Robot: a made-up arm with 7 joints.
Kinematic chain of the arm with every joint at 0, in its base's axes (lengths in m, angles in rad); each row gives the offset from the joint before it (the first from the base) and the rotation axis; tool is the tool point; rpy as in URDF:
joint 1: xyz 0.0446 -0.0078 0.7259 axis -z
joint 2: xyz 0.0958 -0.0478 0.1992 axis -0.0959 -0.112 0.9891
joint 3: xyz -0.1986 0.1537 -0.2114 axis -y
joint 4: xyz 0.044 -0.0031 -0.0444 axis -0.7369 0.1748 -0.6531
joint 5: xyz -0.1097 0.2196 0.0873 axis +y
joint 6: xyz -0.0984 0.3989 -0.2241 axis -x
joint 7: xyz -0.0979 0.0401 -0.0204 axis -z
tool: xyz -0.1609 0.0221 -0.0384 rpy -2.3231 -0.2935 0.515
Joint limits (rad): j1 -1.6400..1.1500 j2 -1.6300..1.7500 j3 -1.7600..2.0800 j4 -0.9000..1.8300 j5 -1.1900..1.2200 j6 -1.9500..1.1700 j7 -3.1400..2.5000
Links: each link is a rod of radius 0.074 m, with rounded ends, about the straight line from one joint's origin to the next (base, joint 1, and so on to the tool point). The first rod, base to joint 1, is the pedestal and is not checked.
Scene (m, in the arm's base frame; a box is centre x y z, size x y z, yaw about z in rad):
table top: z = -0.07
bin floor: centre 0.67 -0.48 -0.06 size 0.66 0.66 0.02 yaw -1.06
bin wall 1: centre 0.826 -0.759 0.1 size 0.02 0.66 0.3 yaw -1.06
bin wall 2: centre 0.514 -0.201 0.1 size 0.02 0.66 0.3 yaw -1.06
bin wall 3: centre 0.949 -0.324 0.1 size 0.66 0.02 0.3 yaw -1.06
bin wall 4: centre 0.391 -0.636 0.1 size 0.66 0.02 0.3 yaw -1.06
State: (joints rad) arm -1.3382 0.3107 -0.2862 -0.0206 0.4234 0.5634 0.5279
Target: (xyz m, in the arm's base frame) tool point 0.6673 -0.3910 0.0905
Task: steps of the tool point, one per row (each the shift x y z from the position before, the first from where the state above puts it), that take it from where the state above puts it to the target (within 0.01 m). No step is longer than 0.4 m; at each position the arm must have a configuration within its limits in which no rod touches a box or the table.
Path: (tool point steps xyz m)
1: 0.3187 -0.1708 -0.1079
2: 0.3155 -0.0258 -0.0982
3: 0.2579 0.0780 -0.0659
4: 0.1882 0.1274 -0.0178
5: 0.1410 0.1438 0.0367
6: 0.1191 0.1653 0.0874
7: 0.0099 -0.0476 -0.1242
8: 0.0091 -0.0185 -0.1201
9: 0.0045 0.0105 -0.0989
10: -0.0042 0.0279 -0.0620
11: -0.0193 0.0277 -0.0187

